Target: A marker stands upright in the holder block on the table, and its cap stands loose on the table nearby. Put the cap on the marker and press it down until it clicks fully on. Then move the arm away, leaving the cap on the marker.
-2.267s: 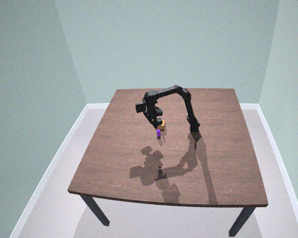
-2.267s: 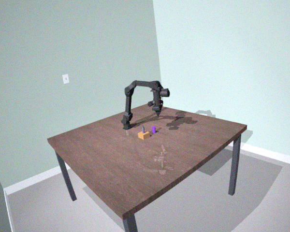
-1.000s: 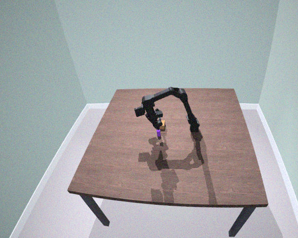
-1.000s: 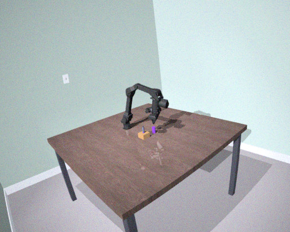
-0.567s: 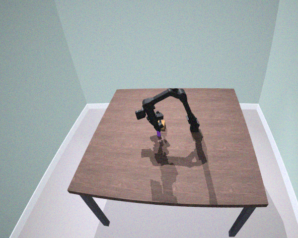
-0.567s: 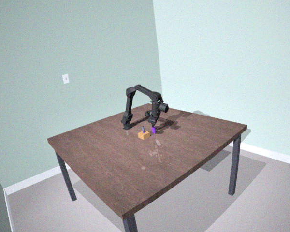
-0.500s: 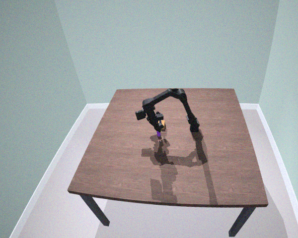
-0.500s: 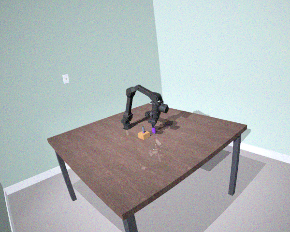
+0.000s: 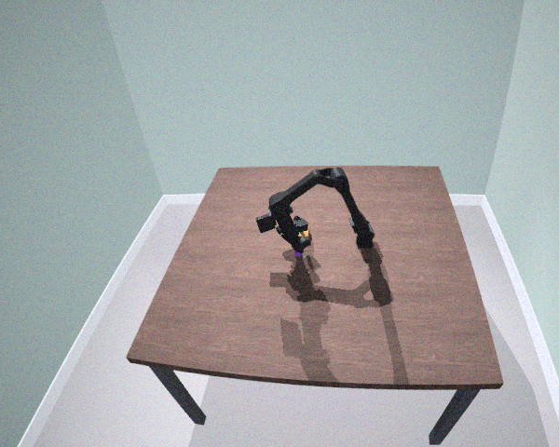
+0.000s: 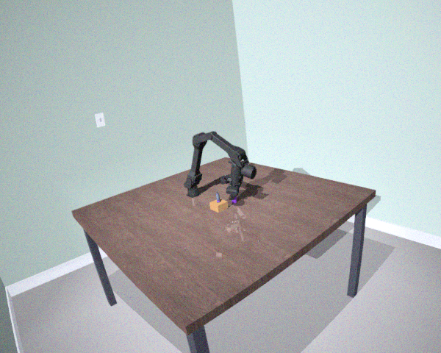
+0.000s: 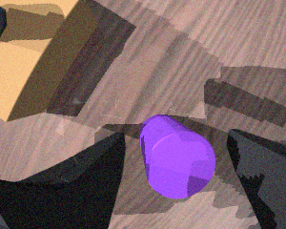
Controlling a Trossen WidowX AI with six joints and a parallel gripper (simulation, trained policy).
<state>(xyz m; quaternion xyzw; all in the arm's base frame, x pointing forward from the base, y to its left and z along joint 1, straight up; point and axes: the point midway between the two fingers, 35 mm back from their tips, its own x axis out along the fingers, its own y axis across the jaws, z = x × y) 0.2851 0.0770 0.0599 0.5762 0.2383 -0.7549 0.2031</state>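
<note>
Right now the dark blue marker is 110 mm to the right of my gripper tip and 50 mm above it. From my gripper tip the other things lie so: orange holder block: 110 mm to the right, 10 mm below; then purple cap: 10 mm ahead.
</note>
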